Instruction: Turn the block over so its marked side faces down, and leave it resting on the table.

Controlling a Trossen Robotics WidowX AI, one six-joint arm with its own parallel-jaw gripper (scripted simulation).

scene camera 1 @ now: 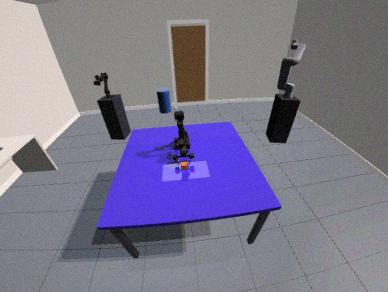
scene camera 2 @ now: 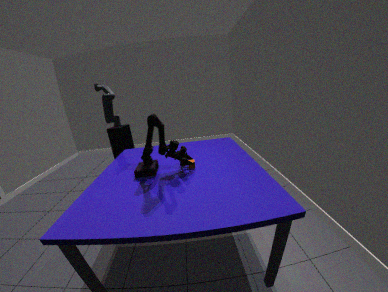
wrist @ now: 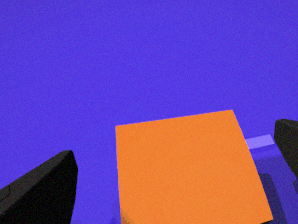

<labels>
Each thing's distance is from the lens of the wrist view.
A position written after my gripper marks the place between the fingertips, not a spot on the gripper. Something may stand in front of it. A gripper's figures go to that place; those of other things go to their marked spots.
my gripper [wrist: 180,146]: 10 cm
orange block [wrist: 202,161]: 9 cm
</labels>
